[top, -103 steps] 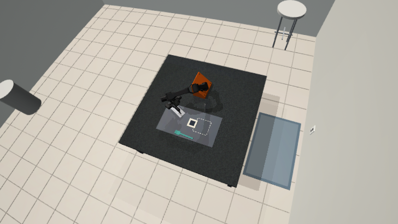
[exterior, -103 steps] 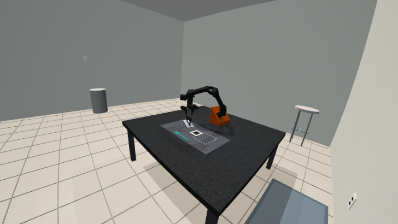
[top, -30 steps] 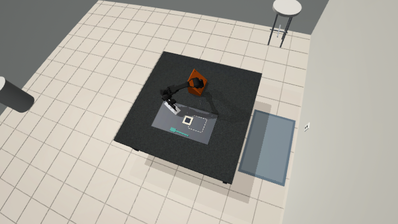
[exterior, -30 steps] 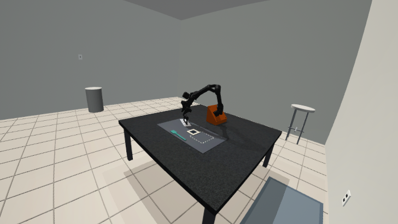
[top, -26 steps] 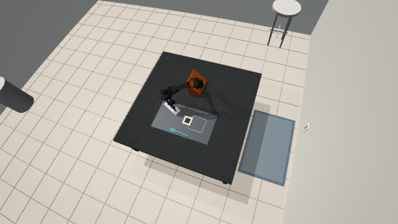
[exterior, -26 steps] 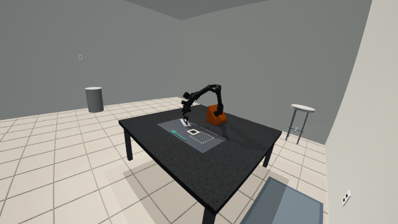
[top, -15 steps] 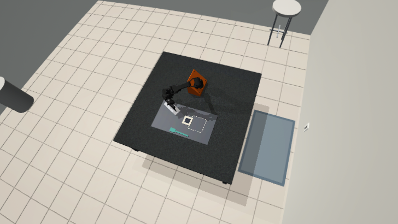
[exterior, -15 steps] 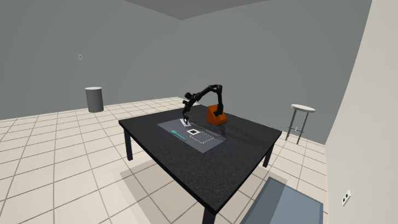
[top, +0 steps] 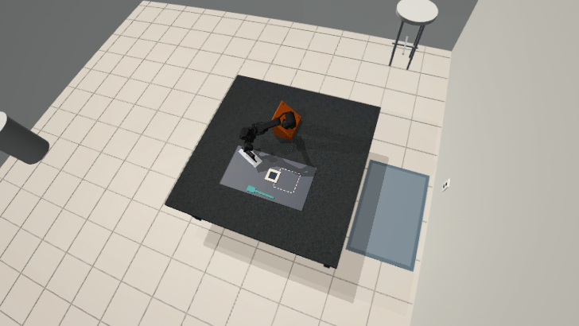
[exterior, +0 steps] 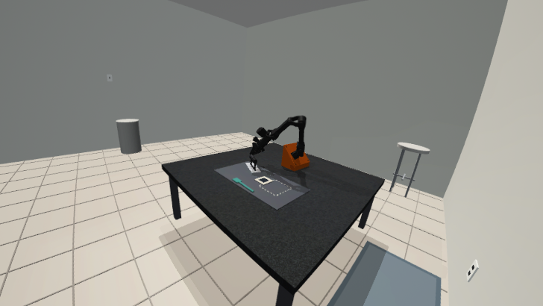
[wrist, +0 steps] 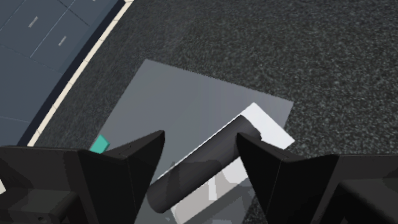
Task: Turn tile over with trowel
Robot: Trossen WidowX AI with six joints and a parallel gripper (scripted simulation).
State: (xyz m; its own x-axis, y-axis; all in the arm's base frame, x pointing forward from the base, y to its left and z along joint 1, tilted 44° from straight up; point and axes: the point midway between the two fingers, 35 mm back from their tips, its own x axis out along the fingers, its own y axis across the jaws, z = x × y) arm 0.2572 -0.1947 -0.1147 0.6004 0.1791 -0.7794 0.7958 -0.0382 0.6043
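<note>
My gripper tip is 12 cm short of the grey mat, 21 cm to the right of it and 12 cm above it. Round my gripper tip: square tile (11 cm ahead, 24 cm to the left, 10 cm below); teal flat tool (26 cm ahead, 18 cm to the left, 10 cm below).
</note>
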